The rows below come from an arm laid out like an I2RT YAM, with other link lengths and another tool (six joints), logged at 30 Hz.
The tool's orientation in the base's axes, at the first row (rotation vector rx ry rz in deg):
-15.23 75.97 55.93
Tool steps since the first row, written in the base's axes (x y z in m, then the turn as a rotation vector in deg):
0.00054 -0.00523 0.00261 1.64 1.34 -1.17
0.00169 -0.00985 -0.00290 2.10 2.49 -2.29
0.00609 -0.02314 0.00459 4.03 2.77 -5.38
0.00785 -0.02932 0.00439 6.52 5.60 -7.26
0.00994 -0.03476 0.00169 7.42 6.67 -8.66
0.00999 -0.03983 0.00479 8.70 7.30 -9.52
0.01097 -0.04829 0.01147 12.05 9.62 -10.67
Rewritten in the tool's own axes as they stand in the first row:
-0.00469 -0.00259 -0.00240 1.53 -0.80 1.70
-0.00189 -0.00811 -0.00623 3.01 -0.84 2.47
-0.01479 -0.01658 -0.01001 5.76 -3.15 3.13
-0.01747 -0.02161 -0.01298 8.52 -3.92 6.21
-0.01761 -0.02731 -0.01594 10.18 -4.42 7.16
-0.02264 -0.02928 -0.01843 11.14 -5.27 8.22
-0.03243 -0.03268 -0.02155 12.97 -6.71 11.76

